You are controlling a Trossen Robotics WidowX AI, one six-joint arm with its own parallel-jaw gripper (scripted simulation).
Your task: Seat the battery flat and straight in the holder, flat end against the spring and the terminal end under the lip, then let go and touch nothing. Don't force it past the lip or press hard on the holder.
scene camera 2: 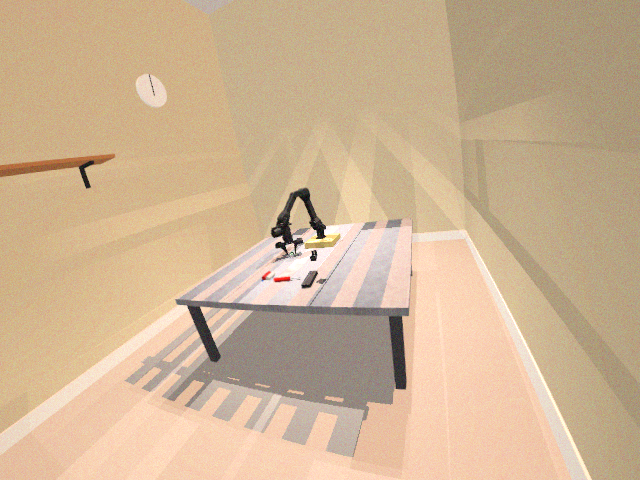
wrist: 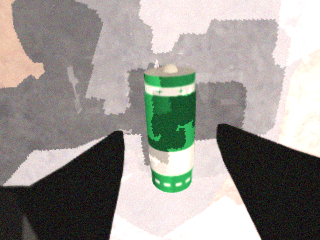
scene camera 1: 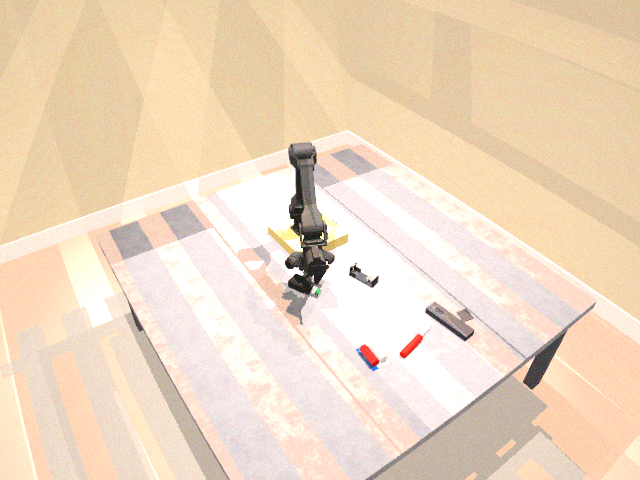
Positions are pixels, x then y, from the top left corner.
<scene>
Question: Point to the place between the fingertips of my gripper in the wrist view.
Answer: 170, 135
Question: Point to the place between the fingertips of my gripper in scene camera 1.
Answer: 311, 289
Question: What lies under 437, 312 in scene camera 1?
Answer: A dark remote control.
</scene>
